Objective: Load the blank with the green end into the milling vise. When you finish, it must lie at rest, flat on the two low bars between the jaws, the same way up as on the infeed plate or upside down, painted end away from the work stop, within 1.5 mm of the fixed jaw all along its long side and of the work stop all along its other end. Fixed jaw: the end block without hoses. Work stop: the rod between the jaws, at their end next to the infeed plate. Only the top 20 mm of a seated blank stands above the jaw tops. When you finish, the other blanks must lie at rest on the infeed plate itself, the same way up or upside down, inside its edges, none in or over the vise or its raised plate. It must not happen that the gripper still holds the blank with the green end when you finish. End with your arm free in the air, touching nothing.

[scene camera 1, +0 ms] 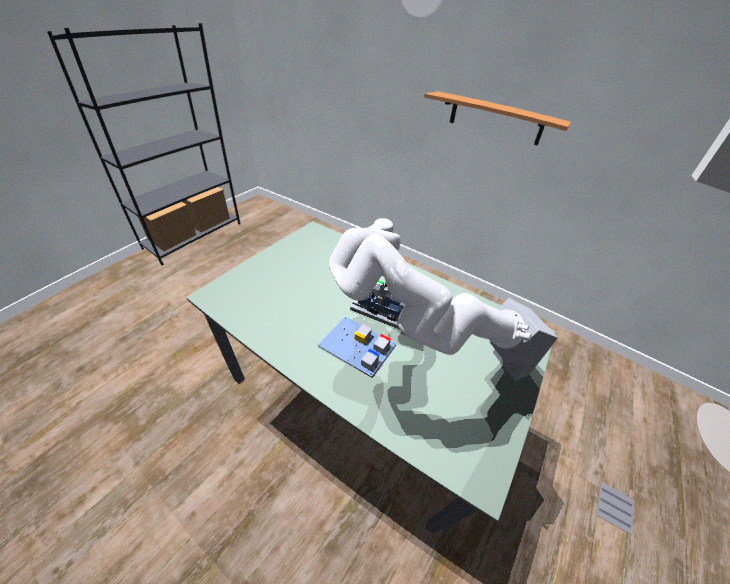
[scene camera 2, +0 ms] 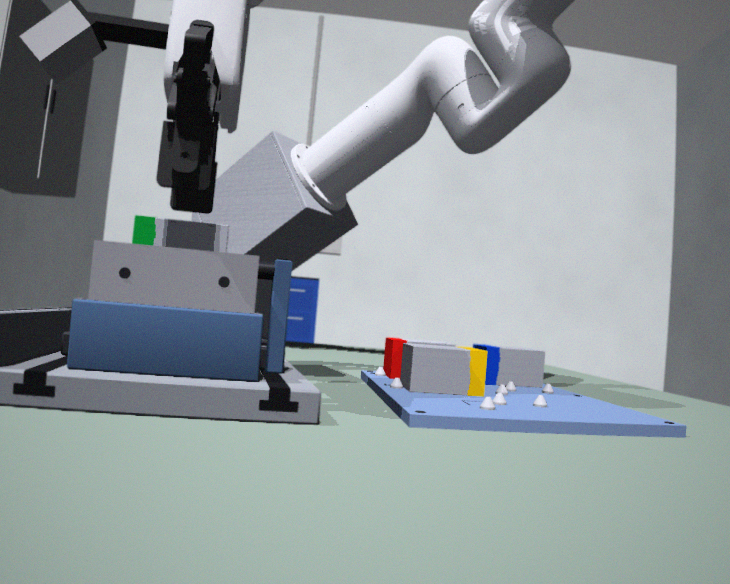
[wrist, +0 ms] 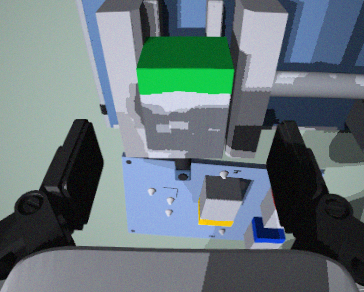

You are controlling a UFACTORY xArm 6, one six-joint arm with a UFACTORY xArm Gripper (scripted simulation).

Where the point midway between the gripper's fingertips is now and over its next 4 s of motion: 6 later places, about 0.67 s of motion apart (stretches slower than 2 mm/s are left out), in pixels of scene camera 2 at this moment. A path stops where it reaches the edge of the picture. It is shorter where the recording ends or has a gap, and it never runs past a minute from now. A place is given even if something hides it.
The gripper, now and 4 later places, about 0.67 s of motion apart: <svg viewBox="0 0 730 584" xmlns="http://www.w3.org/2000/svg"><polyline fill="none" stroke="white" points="187,201 196,118 203,67 201,79 200,86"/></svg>
